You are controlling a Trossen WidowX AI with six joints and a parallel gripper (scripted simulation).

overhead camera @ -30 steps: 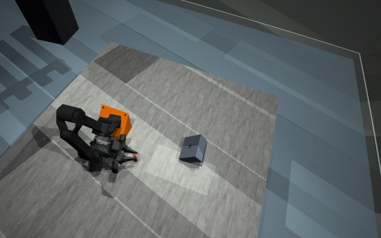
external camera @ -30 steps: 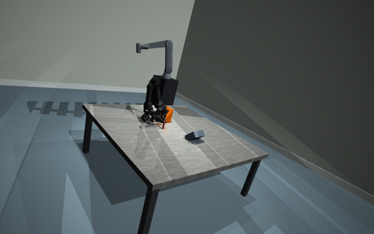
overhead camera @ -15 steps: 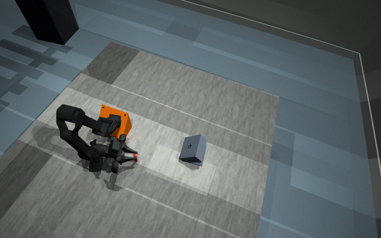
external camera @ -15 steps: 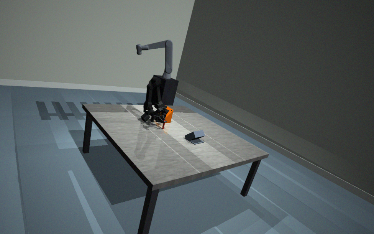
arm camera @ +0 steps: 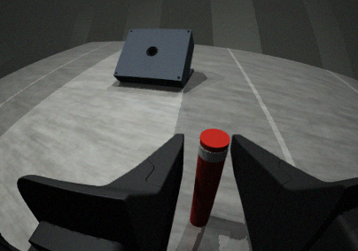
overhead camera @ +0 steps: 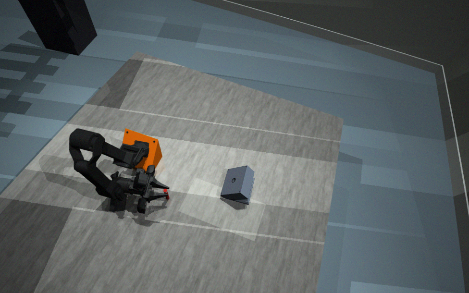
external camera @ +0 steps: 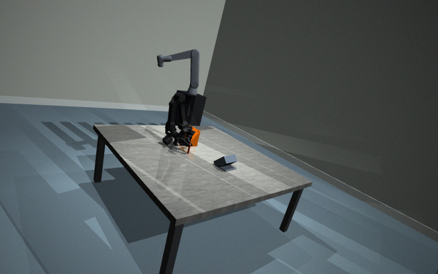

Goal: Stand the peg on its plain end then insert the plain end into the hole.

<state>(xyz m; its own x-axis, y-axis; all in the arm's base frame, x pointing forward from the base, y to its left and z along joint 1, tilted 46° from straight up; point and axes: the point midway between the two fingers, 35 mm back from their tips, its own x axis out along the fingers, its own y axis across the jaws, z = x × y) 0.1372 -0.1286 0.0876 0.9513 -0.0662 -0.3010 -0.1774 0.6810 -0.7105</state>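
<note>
The red peg lies 1 cm below my gripper tip and 1 cm behind it. The rest, counted from my gripper tip: grey sloped panel: 26 cm ahead, 12 cm to the left, 3 cm below.
</note>
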